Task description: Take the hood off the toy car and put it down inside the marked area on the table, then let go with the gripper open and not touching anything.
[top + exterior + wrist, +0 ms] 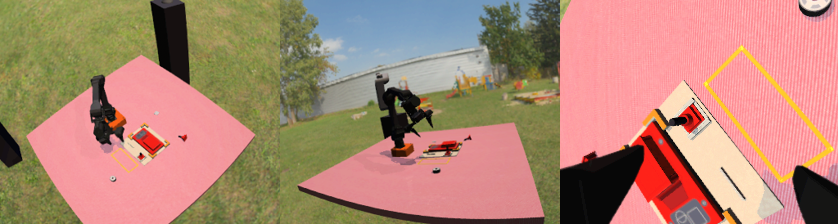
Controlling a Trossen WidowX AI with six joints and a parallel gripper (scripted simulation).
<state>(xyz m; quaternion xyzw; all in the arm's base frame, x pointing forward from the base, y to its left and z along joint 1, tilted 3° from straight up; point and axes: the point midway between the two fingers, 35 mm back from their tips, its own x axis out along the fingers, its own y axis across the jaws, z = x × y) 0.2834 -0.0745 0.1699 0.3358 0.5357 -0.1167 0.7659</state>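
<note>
Right now my gripper tip is 21 cm to the right of the red hood, 14 cm above it and 2 cm short of it. From my gripper tip the other things lie so: wheel 17 cm below, 13 cm to the right, 11 cm ahead.
</note>
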